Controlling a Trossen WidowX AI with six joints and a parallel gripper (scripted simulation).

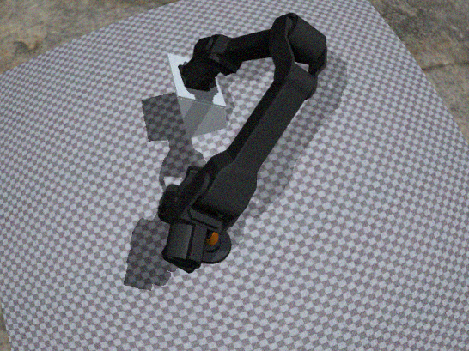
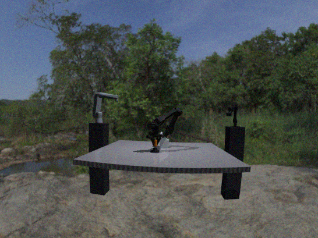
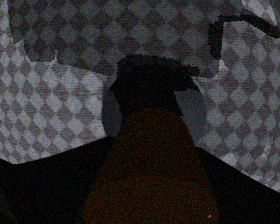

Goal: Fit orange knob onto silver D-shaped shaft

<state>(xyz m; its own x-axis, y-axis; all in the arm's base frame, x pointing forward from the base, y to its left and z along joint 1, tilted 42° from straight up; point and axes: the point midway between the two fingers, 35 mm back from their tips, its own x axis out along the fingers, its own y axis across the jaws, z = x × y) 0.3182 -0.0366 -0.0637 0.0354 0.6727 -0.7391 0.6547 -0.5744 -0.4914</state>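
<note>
The orange knob is 30 mm above my gripper tip. Round my gripper tip: round dark pedestal: 40 mm below.
</note>
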